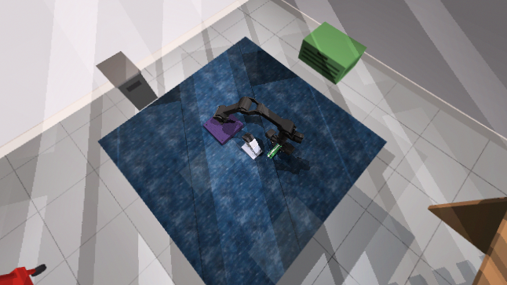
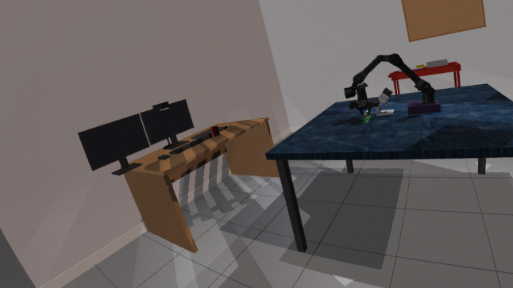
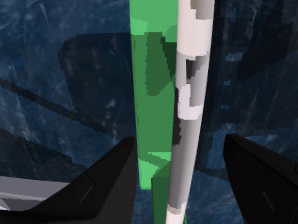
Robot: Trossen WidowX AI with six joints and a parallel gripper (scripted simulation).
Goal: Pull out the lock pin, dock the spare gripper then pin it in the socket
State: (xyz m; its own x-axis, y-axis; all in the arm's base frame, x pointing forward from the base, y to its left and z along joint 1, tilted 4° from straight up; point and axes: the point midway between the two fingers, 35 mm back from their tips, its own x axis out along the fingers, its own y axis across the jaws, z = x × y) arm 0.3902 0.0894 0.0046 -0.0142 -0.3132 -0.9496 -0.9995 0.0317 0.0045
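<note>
Now: the green rest 10 mm to the left of my gripper tip. Round my gripper tip: mount: 100 mm behind, 100 mm to the right, 30 mm above; then spare gripper: 120 mm behind, 100 mm to the right, 90 mm above.
</note>
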